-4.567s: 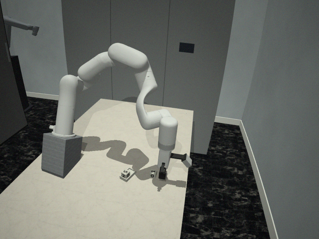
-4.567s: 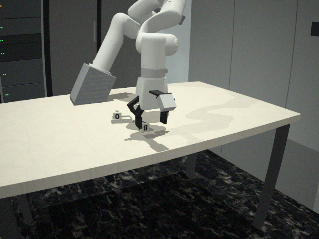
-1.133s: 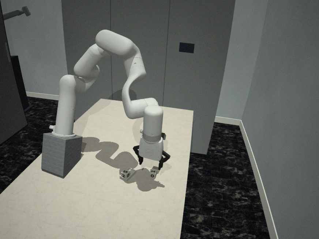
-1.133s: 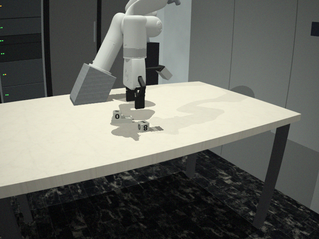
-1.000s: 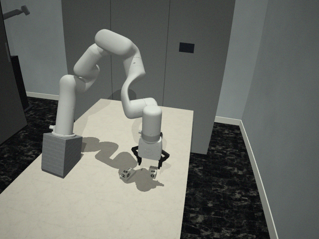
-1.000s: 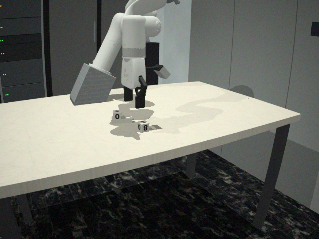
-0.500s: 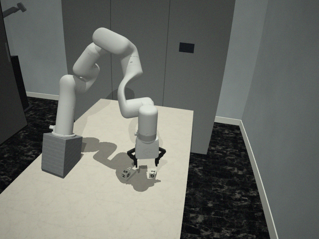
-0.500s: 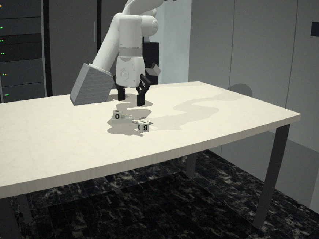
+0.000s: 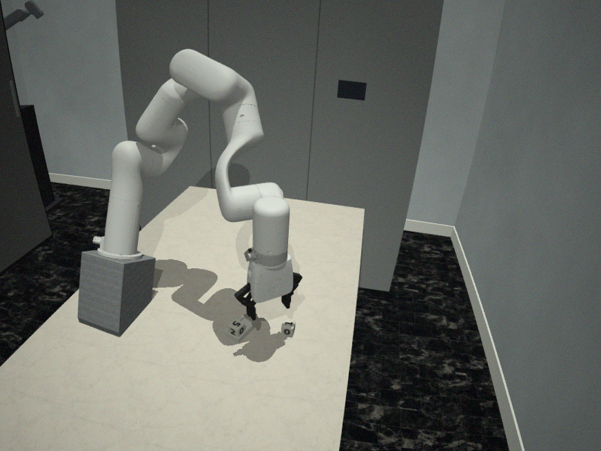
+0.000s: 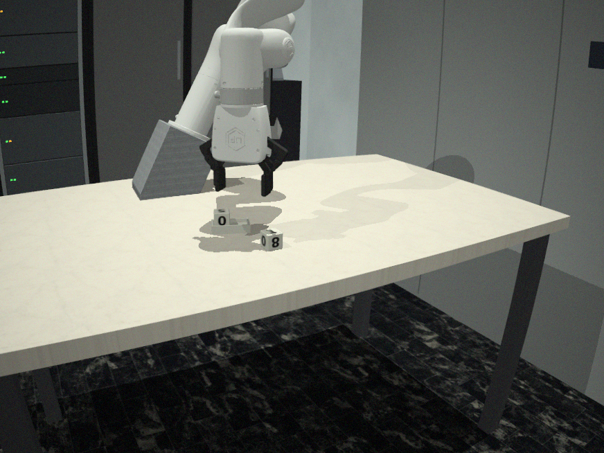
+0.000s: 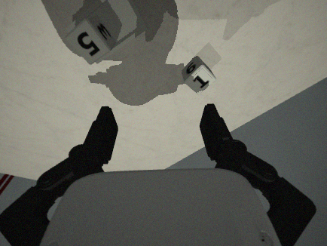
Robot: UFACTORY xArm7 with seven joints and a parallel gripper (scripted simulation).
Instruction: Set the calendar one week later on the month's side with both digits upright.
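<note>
Now: the tray 80 mm behind my hand, 20 mm to the left of it and 100 mm below it. Round my hand: digit cube (50 mm ahead, 30 mm to the left, 90 mm below).
</note>
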